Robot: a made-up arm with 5 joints.
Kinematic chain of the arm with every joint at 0, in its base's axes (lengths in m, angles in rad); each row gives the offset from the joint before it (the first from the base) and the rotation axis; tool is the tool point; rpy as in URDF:
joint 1: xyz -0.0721 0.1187 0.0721 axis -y
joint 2: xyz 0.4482 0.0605 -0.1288 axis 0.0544 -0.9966 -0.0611
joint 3: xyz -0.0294 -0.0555 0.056 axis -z
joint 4: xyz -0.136 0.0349 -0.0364 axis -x
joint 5: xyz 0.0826 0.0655 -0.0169 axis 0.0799 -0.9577 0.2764
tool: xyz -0.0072 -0.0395 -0.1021 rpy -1.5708 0 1.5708
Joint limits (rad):
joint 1: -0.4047..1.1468
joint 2: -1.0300..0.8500
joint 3: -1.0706..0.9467
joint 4: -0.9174..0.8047
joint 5: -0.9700..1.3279
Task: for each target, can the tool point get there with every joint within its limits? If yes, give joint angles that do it. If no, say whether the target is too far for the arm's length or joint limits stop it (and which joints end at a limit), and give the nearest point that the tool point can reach.
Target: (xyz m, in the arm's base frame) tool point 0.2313 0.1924 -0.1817
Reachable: yes | joints -0.0974 0.2774 -0.8313 -0.6333 0.2990
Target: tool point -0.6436 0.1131 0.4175
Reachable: no: joint limits stop it (at a limit: joint 1, joint 2, joint 4, joint 5) | nearest point 0.0199 0.1200 0.4140 | short by 0.664 m
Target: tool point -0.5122 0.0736 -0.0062
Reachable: no: joint limits stop it (at a limit: joint 1, joint 4, joint 5) | nearest point 0.0840 0.1126 -0.1701 | short by 0.620 m
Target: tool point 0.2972 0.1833 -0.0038
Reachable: yes | joints 0.3153 -0.3911 0.3109 0.1520 -0.1497
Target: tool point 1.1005 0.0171 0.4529
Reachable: no: too far | nearest point 0.4621 0.1492 0.2456 | short by 0.684 m
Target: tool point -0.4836 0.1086 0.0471
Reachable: no: joint limits stop it (at a limit: joint 1, joint 4, joint 5) | nearest point 0.0445 0.1196 0.3281 | short by 0.598 m
